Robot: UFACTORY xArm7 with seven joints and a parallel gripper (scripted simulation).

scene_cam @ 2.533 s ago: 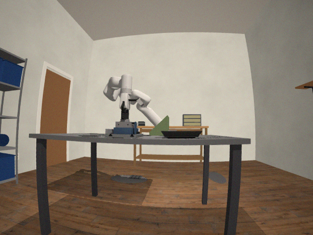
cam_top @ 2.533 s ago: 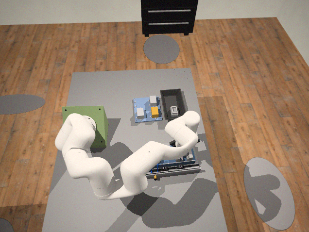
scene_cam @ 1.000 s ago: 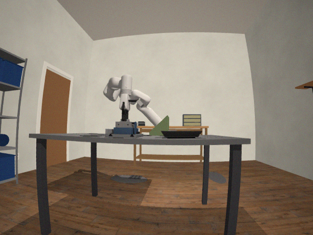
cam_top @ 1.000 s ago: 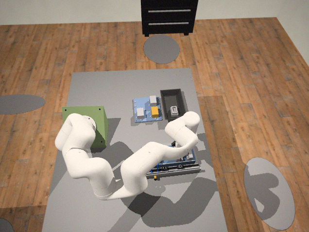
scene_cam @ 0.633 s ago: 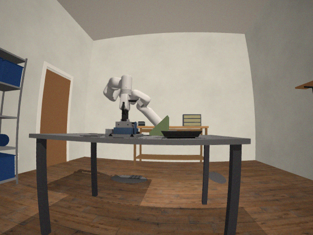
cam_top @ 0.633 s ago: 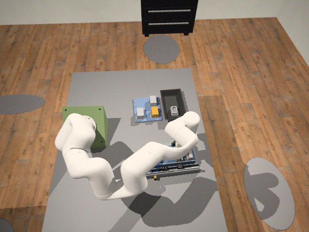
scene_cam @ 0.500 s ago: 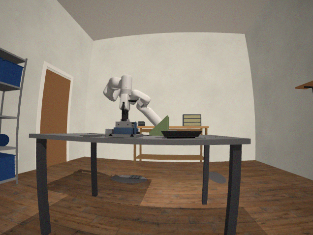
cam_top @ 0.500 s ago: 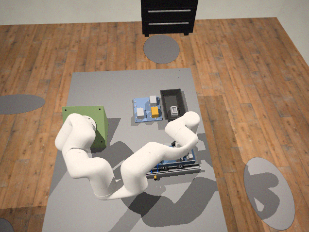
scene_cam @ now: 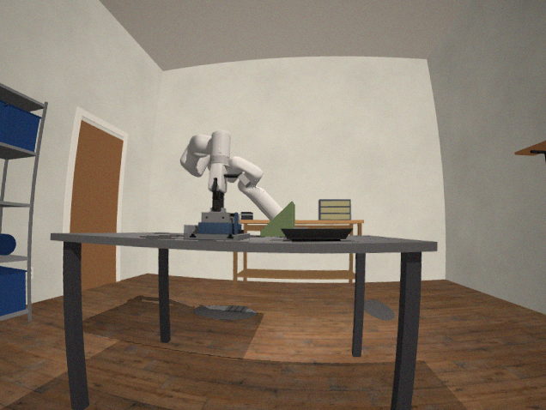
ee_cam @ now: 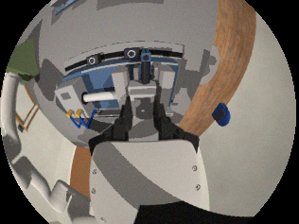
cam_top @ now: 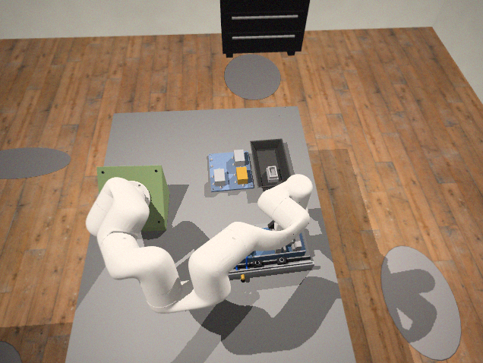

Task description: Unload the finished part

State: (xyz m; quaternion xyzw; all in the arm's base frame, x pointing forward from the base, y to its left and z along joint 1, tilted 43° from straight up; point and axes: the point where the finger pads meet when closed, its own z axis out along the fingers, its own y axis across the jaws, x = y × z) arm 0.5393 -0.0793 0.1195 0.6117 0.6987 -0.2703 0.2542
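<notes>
The vise is 80 mm below my hand, 60 mm behind it and 10 mm to the right of it. Round my hand: yellow block (300 mm to the left, 150 mm behind, 100 mm below); fixture plate (340 mm to the left, 190 mm behind, 120 mm below).
</notes>
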